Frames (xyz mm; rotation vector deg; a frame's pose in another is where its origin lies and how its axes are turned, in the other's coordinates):
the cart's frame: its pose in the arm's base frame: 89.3 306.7 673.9 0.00 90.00 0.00
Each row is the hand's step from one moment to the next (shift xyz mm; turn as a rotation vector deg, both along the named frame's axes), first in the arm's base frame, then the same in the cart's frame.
Working: the arm's base frame: its pose in the cart's frame: 673.9 -306.7 -89.3 0.00 -90.00 0.00

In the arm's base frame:
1: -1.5 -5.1 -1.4 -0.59 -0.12 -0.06
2: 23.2 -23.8 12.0 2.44 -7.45 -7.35
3: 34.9 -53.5 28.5 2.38 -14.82 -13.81
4: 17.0 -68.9 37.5 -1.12 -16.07 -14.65
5: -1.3 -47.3 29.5 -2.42 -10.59 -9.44
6: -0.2 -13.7 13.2 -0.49 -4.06 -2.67
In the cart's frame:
1: 1.4 -5.1 -1.5 0.06 -0.12 -0.59
2: -12.0 -23.8 23.2 7.35 -7.45 2.44
3: -28.5 -53.5 34.9 13.81 -14.82 2.38
4: -37.5 -68.9 17.0 14.65 -16.07 -1.12
5: -29.5 -47.3 -1.3 9.44 -10.59 -2.42
6: -13.2 -13.7 -0.2 2.67 -4.06 -0.49

